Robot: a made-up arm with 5 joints.
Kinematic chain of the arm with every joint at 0, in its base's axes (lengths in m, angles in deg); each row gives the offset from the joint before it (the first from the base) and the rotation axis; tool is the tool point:
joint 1: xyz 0 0 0.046 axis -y
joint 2: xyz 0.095 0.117 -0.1 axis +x
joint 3: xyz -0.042 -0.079 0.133 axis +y
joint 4: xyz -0.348 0 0.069 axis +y
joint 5: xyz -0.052 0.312 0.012 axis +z
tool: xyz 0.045 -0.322 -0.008
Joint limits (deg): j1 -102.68..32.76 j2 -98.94..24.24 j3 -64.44..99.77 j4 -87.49..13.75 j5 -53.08..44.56
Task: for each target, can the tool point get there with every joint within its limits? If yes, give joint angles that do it. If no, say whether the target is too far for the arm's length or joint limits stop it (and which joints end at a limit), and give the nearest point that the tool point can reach.
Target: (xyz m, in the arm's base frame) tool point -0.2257 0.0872 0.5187
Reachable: yes | joints 6.07 -2.78 68.15 -35.12 -34.20
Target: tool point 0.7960 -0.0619 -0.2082
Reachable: no: joint limits stop it (at a limit: joint 3, joint 4, joint 5) | nearest point 0.6428 -0.0315 -0.1593 | short by 0.164 m
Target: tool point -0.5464 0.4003 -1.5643
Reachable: no: too far | nearest point -0.1840 0.1983 -0.4963 | short by 1.146 m
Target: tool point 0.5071 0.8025 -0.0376
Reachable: no: joint limits stop it (at a limit: joint 3, joint 4, joint 5) | nearest point 0.4220 0.7119 -0.0236 | short by 0.125 m
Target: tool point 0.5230 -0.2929 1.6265
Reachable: no: too far | nearest point 0.2099 -0.0629 0.6803 | short by 1.023 m
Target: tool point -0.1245 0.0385 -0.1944
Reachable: yes | joints 21.05 3.07 -51.71 3.24 5.92
